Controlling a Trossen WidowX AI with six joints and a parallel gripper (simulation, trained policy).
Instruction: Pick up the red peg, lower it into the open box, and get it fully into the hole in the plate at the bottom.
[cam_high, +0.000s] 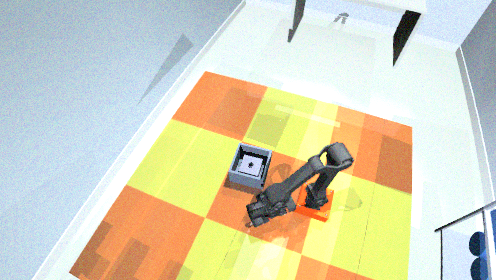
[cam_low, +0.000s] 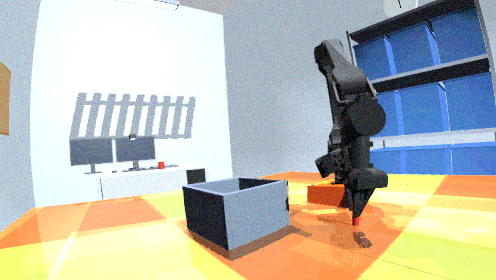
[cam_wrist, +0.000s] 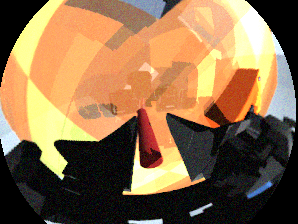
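The red peg lies 20 mm above my gripper tip, 10 mm to the left of it and 10 mm ahead of it. Round my gripper tip: grey box 200 mm to the right, 140 mm ahead, 10 mm above.
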